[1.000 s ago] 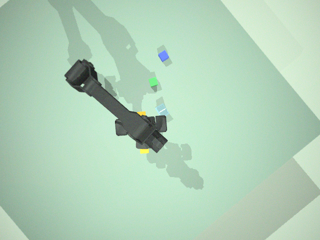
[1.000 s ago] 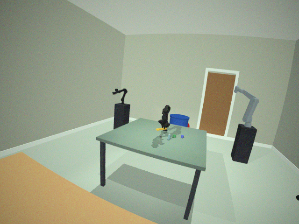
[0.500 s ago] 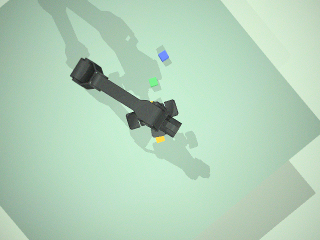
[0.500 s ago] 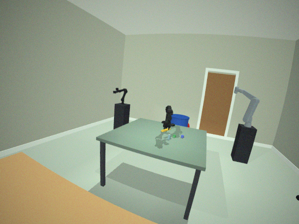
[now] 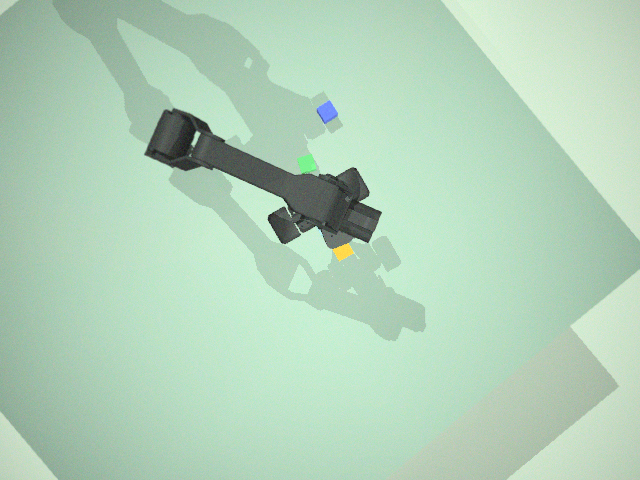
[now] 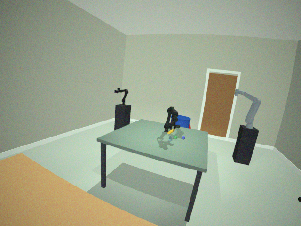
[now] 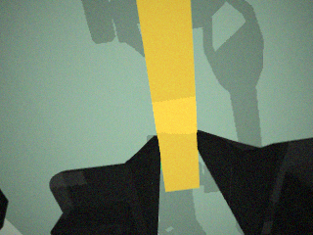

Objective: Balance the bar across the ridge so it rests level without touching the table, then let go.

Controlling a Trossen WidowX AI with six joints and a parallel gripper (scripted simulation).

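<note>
The green cube lies 110 mm below my gripper tip, 90 mm behind it and 40 mm to the left of it. From my gripper tip the other things lie so: blue cube (150 mm to the left, 150 mm behind, 110 mm below); yellow bar (30 mm ahead, 10 mm to the right).
</note>
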